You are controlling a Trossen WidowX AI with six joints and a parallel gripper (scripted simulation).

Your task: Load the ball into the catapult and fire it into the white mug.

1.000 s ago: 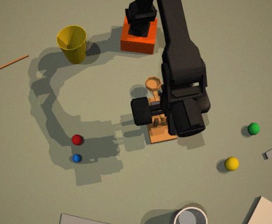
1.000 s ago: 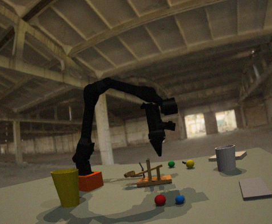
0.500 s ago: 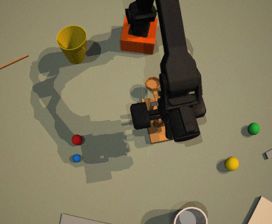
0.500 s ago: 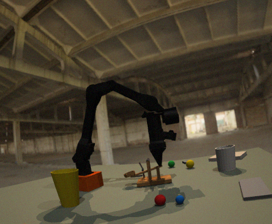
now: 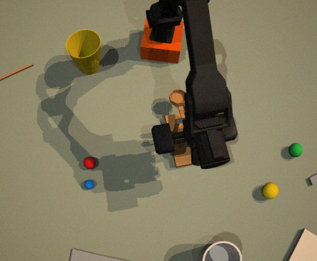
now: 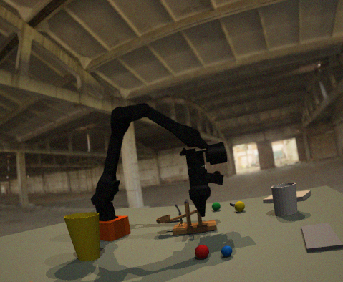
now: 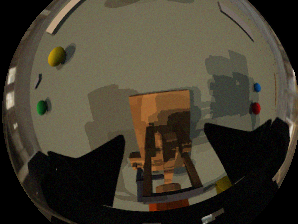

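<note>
My gripper tip is now 240 mm to the left of the red ball, 90 mm short of it and 40 mm above it. Round my gripper tip: yellow ball 230 mm to the left, 70 mm ahead, 30 mm below; wooden catapult 70 mm behind, 20 mm to the right; blue ball 230 mm to the right, 140 mm ahead, 40 mm below.
</note>
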